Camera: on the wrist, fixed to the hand. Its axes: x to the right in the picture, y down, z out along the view.
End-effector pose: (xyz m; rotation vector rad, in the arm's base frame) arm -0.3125 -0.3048 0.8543 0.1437 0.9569 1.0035
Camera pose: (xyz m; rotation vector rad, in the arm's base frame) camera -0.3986 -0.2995 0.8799 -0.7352 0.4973 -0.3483
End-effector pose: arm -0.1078 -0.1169 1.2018 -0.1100 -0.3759 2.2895
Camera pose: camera -0.1309 -0.1722 1.1347 0.1407 -0.5927 0.6578
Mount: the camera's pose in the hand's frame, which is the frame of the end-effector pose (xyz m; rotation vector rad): -0.0275 0.0720 -0.0464 -0.3262 -0.1245 -1.5922
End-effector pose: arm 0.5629 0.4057 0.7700 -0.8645 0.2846 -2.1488
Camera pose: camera 0.5871 0.3746 0.6891 1.0687 0.1632 2.1107
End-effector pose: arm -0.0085 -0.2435 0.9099 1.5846 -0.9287 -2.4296
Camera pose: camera 0.0265 -0.3112 0.9577 -1.2756 -0.6698 1.5987
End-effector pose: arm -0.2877 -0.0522 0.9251 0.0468 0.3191 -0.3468
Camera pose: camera -0.3015 0.0291 0.8891 -0.5844 0.2263 -1.8578
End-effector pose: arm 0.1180 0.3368 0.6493 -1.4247 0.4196 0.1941
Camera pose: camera 0.0582 0.3049 0.5901 -1.6617 -0.9341 -0.9664
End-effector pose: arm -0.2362 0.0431 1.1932 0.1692 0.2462 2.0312
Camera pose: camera -0.2963 -0.0179 1.1656 -0.1068 -0.0637 0.4510
